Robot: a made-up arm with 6 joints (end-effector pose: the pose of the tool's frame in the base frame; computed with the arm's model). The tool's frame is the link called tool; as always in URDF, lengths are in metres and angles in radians. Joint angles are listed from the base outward.
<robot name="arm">
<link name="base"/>
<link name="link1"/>
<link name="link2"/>
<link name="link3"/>
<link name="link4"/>
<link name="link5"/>
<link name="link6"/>
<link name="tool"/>
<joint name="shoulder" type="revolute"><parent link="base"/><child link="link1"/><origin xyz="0.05 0.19 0.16" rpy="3.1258 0.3 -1.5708"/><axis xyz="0 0 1"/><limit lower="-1.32" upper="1.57" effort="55" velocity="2.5"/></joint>
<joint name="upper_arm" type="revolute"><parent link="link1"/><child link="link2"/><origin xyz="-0.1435 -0.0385 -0.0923" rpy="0.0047 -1.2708 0"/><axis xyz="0 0 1"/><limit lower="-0.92" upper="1.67" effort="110" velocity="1.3"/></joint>
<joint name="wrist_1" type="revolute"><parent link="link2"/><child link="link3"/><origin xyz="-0.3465 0.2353 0.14" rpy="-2.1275 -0.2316 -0.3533"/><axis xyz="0 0 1"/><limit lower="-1.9" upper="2.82" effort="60" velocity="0.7"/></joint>
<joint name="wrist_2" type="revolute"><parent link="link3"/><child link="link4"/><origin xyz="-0.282 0.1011 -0.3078" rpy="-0.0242 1.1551 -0.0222"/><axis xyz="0 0 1"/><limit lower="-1.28" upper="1.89" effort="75" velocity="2.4"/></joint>
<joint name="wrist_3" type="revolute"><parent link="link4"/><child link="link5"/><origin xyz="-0.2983 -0.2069 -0.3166" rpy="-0.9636 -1.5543 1.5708"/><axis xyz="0 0 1"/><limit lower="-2.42" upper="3.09" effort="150" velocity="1.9"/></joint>
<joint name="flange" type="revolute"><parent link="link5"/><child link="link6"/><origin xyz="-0.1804 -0.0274 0.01" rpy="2.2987 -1.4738 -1.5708"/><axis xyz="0 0 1"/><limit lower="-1.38" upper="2.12" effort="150" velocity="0.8"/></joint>
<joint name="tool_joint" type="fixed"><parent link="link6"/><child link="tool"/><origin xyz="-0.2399 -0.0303 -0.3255" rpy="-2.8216 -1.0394 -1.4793"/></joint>
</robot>
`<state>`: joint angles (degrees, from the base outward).
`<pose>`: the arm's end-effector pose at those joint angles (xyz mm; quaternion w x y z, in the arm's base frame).
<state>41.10 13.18 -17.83 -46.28 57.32 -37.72</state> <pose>526.0 -285.9 1325.8 0.0477 0.7393 0.6703 -0.0441</pose>
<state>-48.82 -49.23 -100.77 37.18 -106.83 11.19</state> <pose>-296.1 98.5 867.0 0.9571 0.2234 -0.1818 -0.0315</pose>
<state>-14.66 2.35 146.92 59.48 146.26 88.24</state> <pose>154.6 1038.2 64.7 0.4074 -0.6591 0.4665 -0.4265</pose>
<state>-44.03 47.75 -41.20 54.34 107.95 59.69</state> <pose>496.4 625.1 1192.3 0.0553 -0.0710 -0.0019 0.9959</pose>
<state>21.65 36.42 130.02 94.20 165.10 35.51</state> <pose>706.1 1127.1 297.5 0.1723 -0.3879 0.9042 0.0482</pose>
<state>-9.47 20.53 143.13 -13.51 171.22 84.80</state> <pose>-288.9 1113.3 89.9 0.1669 0.3903 -0.8949 0.1380</pose>
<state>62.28 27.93 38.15 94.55 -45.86 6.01</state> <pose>932.9 171.9 822.6 0.2729 0.9023 -0.2819 0.1783</pose>
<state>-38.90 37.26 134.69 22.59 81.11 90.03</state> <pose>-627.3 636.9 214.1 0.1379 0.9694 -0.0815 -0.1859</pose>
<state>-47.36 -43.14 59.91 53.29 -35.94 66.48</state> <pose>-900.2 437.9 418.9 0.1304 0.2775 0.8235 0.4773</pose>
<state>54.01 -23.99 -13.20 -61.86 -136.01 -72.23</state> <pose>-78.8 522.3 917.7 0.8307 -0.4292 0.0791 -0.3456</pose>
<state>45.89 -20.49 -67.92 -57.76 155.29 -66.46</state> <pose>-102.3 -60.7 1072.5 0.8245 0.3687 0.3724 0.2132</pose>
